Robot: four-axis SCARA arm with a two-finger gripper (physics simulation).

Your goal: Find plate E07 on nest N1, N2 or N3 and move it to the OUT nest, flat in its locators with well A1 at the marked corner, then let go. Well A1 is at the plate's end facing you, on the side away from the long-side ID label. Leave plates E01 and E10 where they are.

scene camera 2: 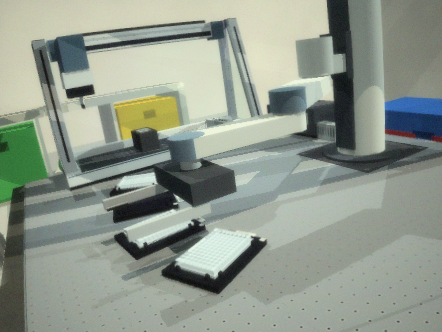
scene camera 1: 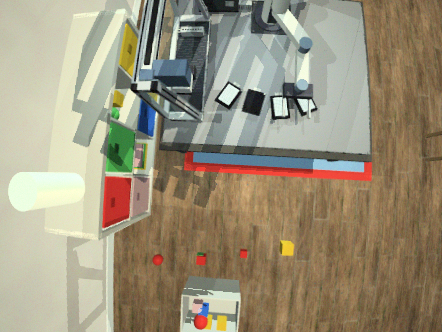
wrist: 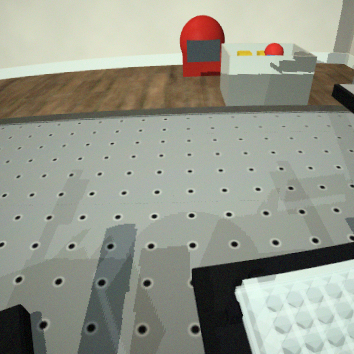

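Where they show: gripper, fingertip midpoint: point(scene camera 2: 114, 218) point(scene camera 1: 296, 117) point(wrist: 154, 73); arm's base, link origin: point(scene camera 2: 361, 154) point(scene camera 1: 270, 18).
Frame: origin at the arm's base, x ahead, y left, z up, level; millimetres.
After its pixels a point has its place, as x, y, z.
Observation:
Plate E07 point(scene camera 1: 302, 106) @(708, 217, 39) point(scene camera 2: 215, 250) @(672, 250, 39) lies in the nest at the right end of the row in scene camera 1, nearest in scene camera 2; its label is unreadable now. In the wrist view a black corner of its nest point(wrist: 12, 327) @(755, 220, 25) shows at lower left. A second white plate point(scene camera 1: 276, 108) @(732, 41, 30) point(scene camera 2: 169, 233) @(707, 110, 30) point(wrist: 312, 310) @(757, 91, 39) lies in the neighbouring nest. The black OUT nest point(scene camera 1: 254, 102) @(697, -108, 25) point(scene camera 2: 147, 206) @(694, -82, 25) holds no plate. A third plate point(scene camera 1: 229, 94) @(654, -280, 39) point(scene camera 2: 136, 180) @(663, -280, 38) lies beyond it. My gripper point(scene camera 1: 295, 114) @(813, 150, 114) point(scene camera 2: 115, 218) @(813, 150, 114) is open and empty above the two right-hand nests; its fingers are outside the wrist view.
A gantry frame point(scene camera 2: 230, 75) @(100, -602, 278) stands on the table point(scene camera 1: 340, 75) @(439, 510, 13) point(scene camera 2: 350, 280) @(540, 436, 13) point(wrist: 165, 180) @(876, 157, 13), past the third plate, with a small black block point(scene camera 2: 145, 139) @(545, -515, 108) on its deck. The arm's column point(scene camera 2: 367, 75) @(38, 65, 259) stands at the table's rear. A grey toy box point(wrist: 267, 87) stands on the floor beyond the table's front edge.

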